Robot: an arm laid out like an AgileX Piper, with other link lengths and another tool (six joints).
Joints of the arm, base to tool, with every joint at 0 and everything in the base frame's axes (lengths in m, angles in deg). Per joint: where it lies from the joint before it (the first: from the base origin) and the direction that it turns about. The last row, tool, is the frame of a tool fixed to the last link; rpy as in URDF.
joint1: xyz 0 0 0.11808 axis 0 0 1
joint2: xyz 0 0 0 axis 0 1 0
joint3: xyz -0.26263 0 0.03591 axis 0 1 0
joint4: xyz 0.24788 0 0.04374 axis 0.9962 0 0.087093
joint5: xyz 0 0 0 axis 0 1 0
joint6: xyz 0.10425 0 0.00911 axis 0.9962 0 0.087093
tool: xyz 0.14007 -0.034 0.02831 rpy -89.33 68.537 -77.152
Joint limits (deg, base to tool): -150..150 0..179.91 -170..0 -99.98..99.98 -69.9..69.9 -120..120
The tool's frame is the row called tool.
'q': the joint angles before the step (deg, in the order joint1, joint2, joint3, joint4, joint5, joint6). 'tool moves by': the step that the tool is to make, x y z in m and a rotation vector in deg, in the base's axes. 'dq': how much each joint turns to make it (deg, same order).
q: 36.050, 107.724, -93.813, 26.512, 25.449, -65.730
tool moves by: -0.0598, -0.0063, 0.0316, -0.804, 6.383, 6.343
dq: -0.009, -8.308, -0.007, 1.743, 15.412, 1.001
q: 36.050, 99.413, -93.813, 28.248, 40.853, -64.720
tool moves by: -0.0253, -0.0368, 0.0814, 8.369, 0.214, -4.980
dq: -1.851, -10.654, 0.010, 0.067, 3.531, 8.995
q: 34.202, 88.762, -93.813, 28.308, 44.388, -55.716
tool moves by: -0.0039, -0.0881, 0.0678, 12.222, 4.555, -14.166
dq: -8.818, -10.708, -0.057, -0.242, 3.532, 16.160
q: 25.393, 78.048, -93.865, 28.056, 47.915, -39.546
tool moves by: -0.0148, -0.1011, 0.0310, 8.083, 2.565, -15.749
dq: -11.841, -10.462, 2.816, -2.187, 3.351, 12.692
